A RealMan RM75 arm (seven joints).
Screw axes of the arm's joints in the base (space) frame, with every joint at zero. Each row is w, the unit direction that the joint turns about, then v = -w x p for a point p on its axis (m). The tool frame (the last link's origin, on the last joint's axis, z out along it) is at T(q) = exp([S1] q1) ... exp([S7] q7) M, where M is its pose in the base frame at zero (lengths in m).
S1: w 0 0 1 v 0.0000 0.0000 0.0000
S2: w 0 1 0 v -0.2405 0.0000 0.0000
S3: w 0 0 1 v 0.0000 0.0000 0.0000
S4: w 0 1 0 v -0.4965 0.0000 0.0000
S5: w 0 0 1 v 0.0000 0.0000 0.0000
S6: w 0 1 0 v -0.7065 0.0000 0.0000
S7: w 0 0 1 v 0.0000 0.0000 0.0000
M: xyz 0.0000 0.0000 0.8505 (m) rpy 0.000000 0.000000 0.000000 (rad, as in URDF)
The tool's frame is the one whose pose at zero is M.
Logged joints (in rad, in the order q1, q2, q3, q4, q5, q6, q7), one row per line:
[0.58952 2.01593 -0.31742 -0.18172 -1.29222 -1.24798 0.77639]
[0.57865 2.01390 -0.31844 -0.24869 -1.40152 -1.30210 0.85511]
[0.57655 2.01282 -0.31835 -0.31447 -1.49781 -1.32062 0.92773]
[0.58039 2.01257 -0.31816 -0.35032 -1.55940 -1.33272 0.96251]
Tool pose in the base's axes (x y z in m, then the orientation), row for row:
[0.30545 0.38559 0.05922 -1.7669 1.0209 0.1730]
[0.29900 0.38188 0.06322 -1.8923 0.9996 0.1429]
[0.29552 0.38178 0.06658 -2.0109 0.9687 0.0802]
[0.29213 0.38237 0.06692 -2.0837 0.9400 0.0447]
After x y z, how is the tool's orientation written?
As angles about the fixed x, y, z axes (roll, pitch, yaw), in radians.
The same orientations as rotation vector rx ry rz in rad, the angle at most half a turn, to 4 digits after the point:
[-1.6758 0.6010 1.0171]
[-1.7780 0.5570 1.0335]
[-1.8643 0.5403 1.0148]
[-1.9231 0.5245 0.9954]

